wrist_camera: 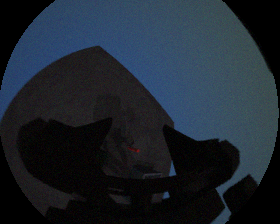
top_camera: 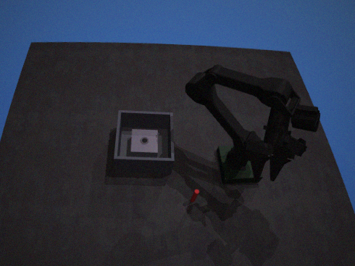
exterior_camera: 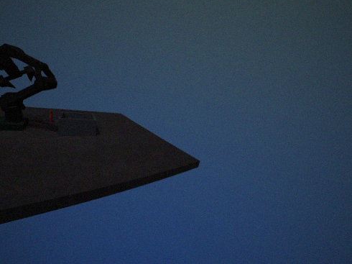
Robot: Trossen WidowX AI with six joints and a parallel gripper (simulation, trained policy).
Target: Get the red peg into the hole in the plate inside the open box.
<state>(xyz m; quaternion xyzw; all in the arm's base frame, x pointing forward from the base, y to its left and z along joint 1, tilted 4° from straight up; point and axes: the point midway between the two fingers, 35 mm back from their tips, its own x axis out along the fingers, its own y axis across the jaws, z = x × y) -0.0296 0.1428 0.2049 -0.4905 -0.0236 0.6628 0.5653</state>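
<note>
Right now the red peg is 19 cm below my gripper tip, 16 cm ahead of it and 1 cm to the right of it. The rest, counted from my gripper tip: grey box: 34 cm ahead, 20 cm below, 18 cm to the right; pale plate: 34 cm ahead, 19 cm below, 18 cm to the right.
</note>
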